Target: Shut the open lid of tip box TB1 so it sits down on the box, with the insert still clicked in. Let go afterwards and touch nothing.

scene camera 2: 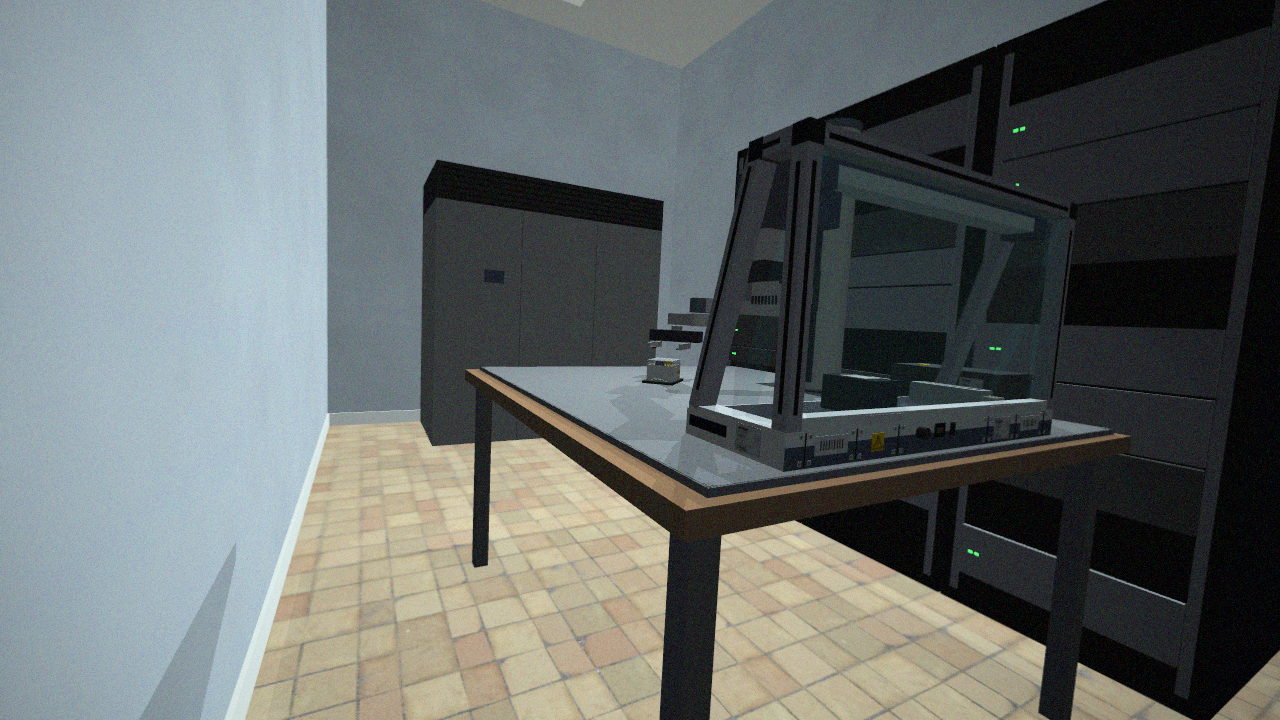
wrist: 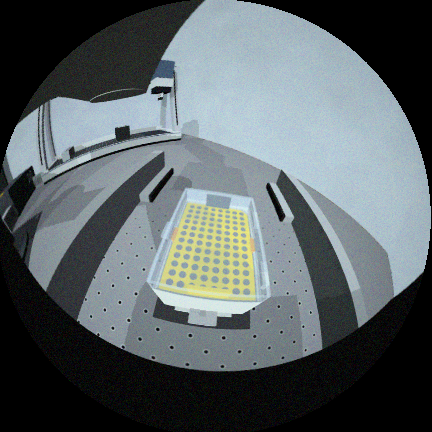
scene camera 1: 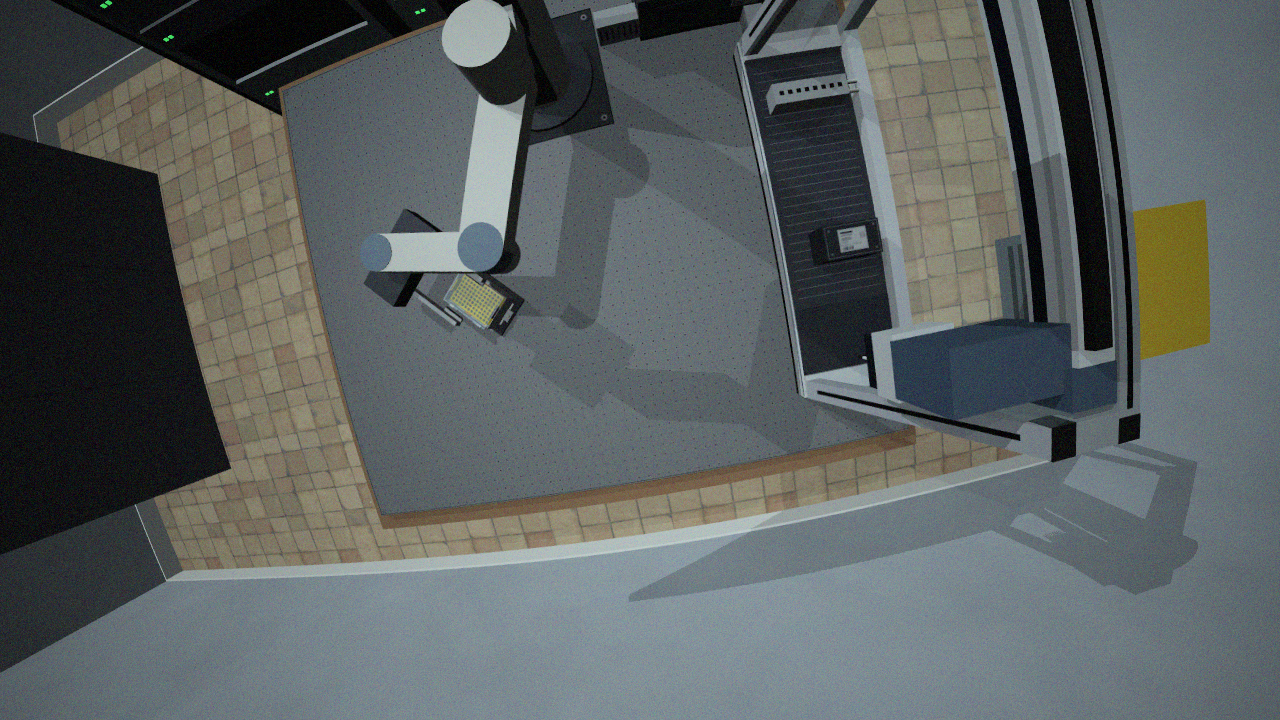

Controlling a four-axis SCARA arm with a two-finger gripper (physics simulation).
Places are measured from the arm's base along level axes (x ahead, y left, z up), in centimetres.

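Pixels of known places: gripper, fingertip midpoint: (scene camera 2: 664, 346) (wrist: 221, 167) (scene camera 1: 470, 302); arm's base, origin of the base link: (scene camera 1: 542, 83).
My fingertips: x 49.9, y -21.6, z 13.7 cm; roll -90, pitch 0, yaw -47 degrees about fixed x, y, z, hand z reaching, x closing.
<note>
For each thing: its top centre in the pictures, then the offset to it from my fingertips. "spot": a spot on its surface instead.
- Tip box TB1, middle of its top: (wrist: 215, 226) (scene camera 1: 472, 298) (scene camera 2: 664, 359) dx -1.5, dy -1.8, dz -4.6 cm
- yellow perforated insert, middle of its top: (wrist: 215, 228) (scene camera 1: 473, 298) (scene camera 2: 664, 360) dx -1.5, dy -1.8, dz -4.9 cm
- clear lid, surface spot: (wrist: 260, 260) spot: dx -1.1, dy -6.6, dz -4.6 cm
- framed glass enclosure, surface spot: (scene camera 2: 788, 295) spot: dx +35.2, dy +90.6, dz +13.3 cm
- labelled black module, surface spot: (scene camera 1: 848, 240) spot: dx +3.2, dy +78.1, dz -0.3 cm
- white slotted strip, surface spot: (scene camera 1: 810, 91) spot: dx -28.8, dy +77.8, dz -3.0 cm
- blue block, surface spot: (scene camera 1: 975, 365) spot: dx +22.2, dy +71.2, dz +36.4 cm
Tip box TB1 (scene camera 1: 478, 301) (scene camera 2: 664, 370) (wrist: 207, 304) is a pale box on a dark base, with a yellow perforated insert (wrist: 210, 250). The insert lies level, with orange tabs at its sides. A clear lid (wrist: 260, 260) shows as see-through walls around and above the insert; it looks close down over the box, but whether it is fully seated I cannot tell. My gripper (scene camera 2: 669, 345) (wrist: 221, 167) is above the box, its two pads apart on either side of the lid's far part, with a visible gap and no contact seen. It is open and empty. The arm hides part of the gripper in scene camera 1.
A framed glass enclosure (scene camera 2: 788, 295) stands on the table (scene camera 2: 572, 445). Inside its base are a labelled black module (scene camera 1: 848, 240) and a white slotted strip (scene camera 1: 810, 91). A blue block (scene camera 1: 975, 365) is at the enclosure's corner. The arm's base plate (scene camera 1: 597, 89) is behind the box.
</note>
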